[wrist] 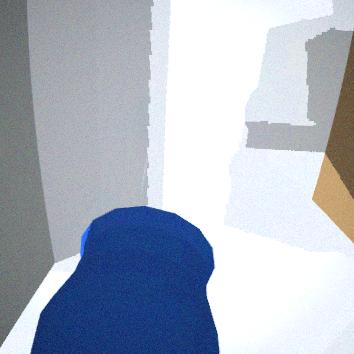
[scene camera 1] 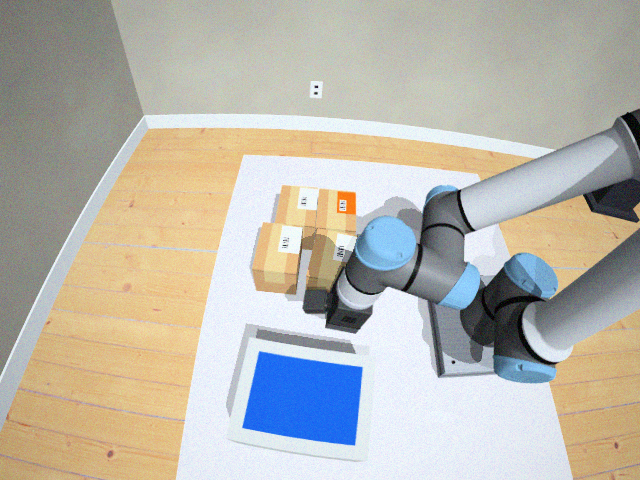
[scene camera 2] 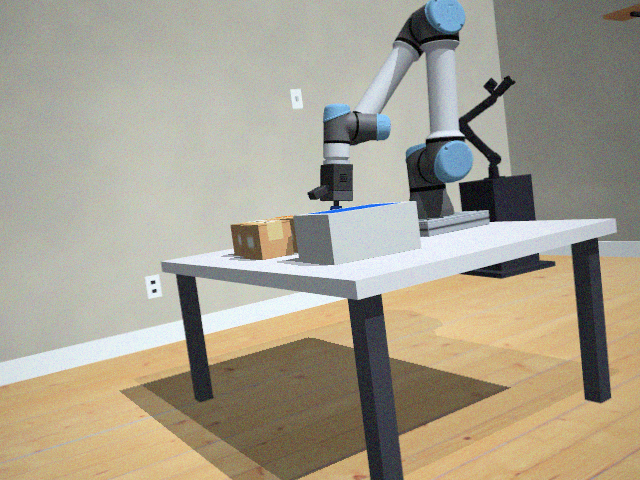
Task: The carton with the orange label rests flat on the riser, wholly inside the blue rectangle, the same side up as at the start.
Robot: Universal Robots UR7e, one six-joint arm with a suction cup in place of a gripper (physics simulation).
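Frame: origin at the arm's base, x ahead, y left, z up, level; centimetres.
Seen in the pictures: hand at its tool point: (wrist: 145, 262); arm's base at its link origin: (scene camera 1: 486, 319) (scene camera 2: 430, 216).
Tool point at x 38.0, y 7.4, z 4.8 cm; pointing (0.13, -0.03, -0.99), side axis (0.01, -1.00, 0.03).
Observation:
Pixels of each thing's top centre, then the offset from my tool point to it. "pt": a spot on its surface instead. Level surfaces: height alone.
- carton with the orange label, top centre: (scene camera 1: 336, 208) dy -31.1, dx +3.8, dz +0.9 cm
- riser at its top centre: (scene camera 1: 304, 397) (scene camera 2: 353, 208) dy +17.9, dx +4.0, dz +2.7 cm
- pale block with the blue rectangle, surface spot: (scene camera 1: 305, 397) (scene camera 2: 353, 208) pt dy +17.8, dx +3.9, dz +2.7 cm
- white-label carton at its top centre: (scene camera 1: 297, 204) (scene camera 2: 253, 222) dy -30.4, dx +14.1, dz +0.9 cm
- white table at its surface level: dz -9.3 cm
The carton with the orange label (scene camera 1: 328, 212) stands at the back right of a group of cartons in scene camera 1, label up; its label cannot be made out in scene camera 2. The riser (scene camera 1: 237, 413) (scene camera 2: 374, 235) (wrist: 12, 150) is a pale block with the blue rectangle (scene camera 1: 305, 397) (scene camera 2: 361, 207) on top, and no carton is on it. My suction gripper (scene camera 2: 336, 205) (wrist: 147, 245) points down with nothing on its cup, between the front right carton and the riser. In scene camera 1 the cup is hidden under the black tool body (scene camera 1: 349, 316).
A white-label carton (scene camera 1: 294, 206) stands left of the orange-label one. Two more cartons, front left (scene camera 1: 276, 263) and front right (scene camera 1: 324, 260), stand nearer the riser; the arm partly covers the front right one. The arm's base plate (scene camera 1: 439, 356) is at the right on the white table (scene camera 2: 516, 237).

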